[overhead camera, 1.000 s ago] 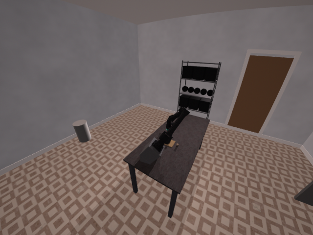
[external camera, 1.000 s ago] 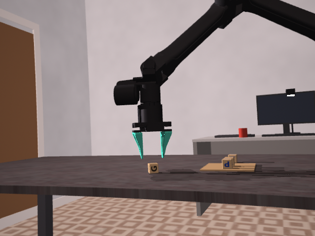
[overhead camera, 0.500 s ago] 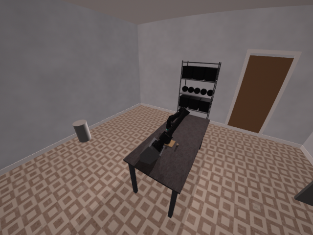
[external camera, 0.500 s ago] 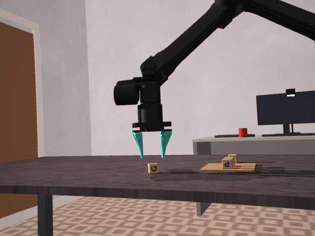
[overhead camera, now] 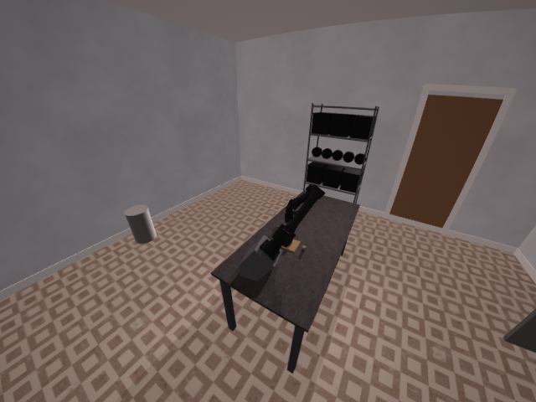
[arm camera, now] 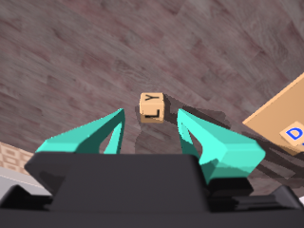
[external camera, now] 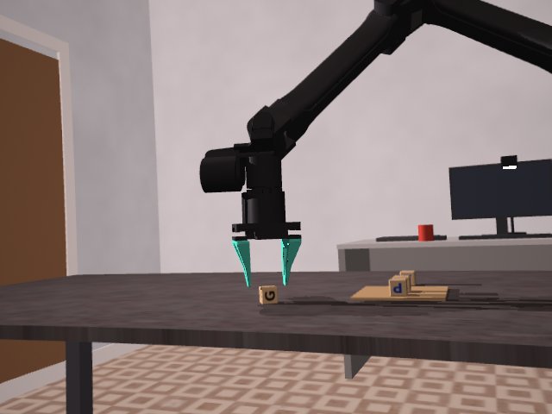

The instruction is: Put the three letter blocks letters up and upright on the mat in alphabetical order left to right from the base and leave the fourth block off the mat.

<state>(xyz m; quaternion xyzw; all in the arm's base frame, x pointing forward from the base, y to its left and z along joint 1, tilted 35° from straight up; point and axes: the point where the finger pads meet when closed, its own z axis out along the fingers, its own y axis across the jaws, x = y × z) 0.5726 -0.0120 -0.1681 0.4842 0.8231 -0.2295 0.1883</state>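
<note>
My hand is 20 cm past the mat, 10 cm to the left of it and 3 cm above it. Round my hand: block (20 cm behind, 22 cm to the right, 2 cm below).
</note>
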